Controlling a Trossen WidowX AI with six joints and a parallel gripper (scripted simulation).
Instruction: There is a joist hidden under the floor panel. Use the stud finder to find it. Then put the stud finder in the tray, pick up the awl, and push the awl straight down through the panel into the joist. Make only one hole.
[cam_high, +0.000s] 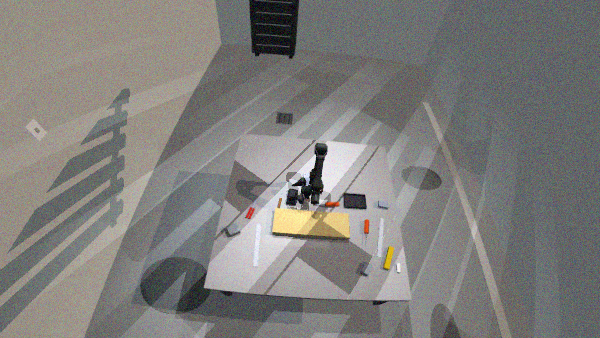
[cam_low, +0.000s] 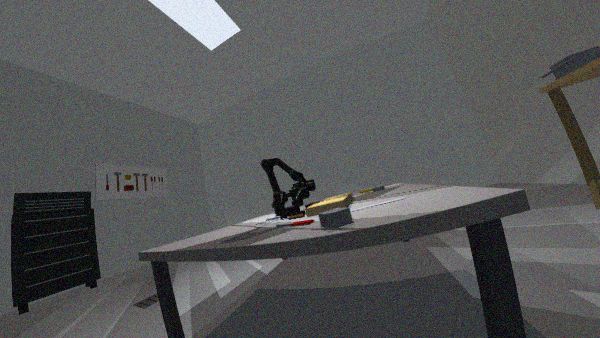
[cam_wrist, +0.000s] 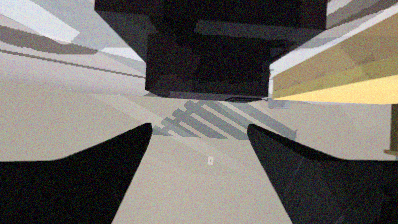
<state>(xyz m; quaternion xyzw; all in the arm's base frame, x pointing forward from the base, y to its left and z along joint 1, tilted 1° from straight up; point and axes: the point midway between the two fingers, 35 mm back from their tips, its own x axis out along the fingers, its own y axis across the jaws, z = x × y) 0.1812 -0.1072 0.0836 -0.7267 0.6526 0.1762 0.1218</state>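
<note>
Right now my gripper tip is 4 cm above the black stud finder, 1 cm to the right of it and 1 cm short of it. From my gripper tip the other things lie so: black tray: 47 cm to the left, 9 cm behind, 7 cm below; then yellow bar: 76 cm to the left, 28 cm ahead, 7 cm below; then awl: 8 cm below, 6 cm to the right, 4 cm ahead.
</note>
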